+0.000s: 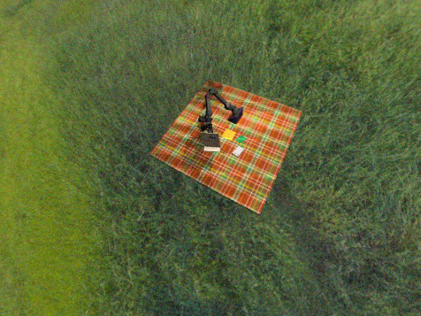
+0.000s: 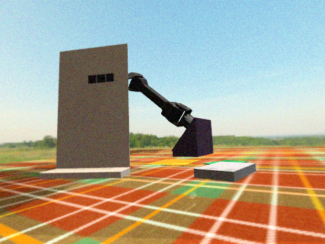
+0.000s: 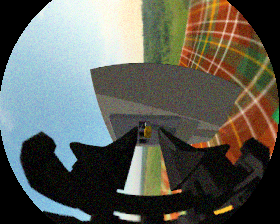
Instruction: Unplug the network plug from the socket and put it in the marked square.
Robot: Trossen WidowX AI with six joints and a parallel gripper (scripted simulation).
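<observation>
Now: the orange marked square 210 mm behind my gripper tip, 60 mm to the left of it and 200 mm below it. Also, from my gripper tip: flat grey-white block 90 mm behind, 260 mm to the left, 200 mm below; then grey upright panel 20 mm ahead, 20 mm to the left, 70 mm below; then green square 240 mm behind, 210 mm to the left, 200 mm below.
</observation>
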